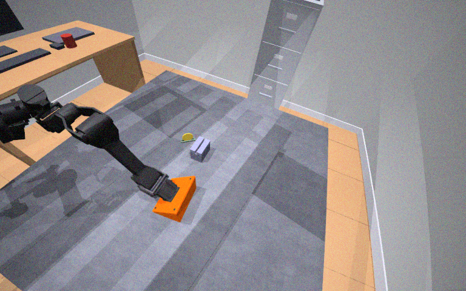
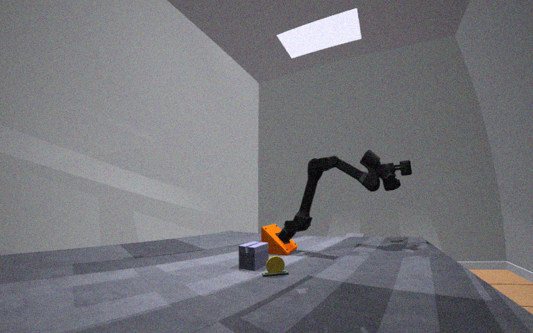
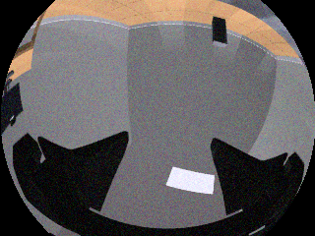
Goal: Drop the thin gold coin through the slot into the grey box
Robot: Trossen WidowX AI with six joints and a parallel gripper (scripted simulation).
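My gripper tip is now 50 cm short of the gold coin, 38 cm to the left of it and 33 cm above it.
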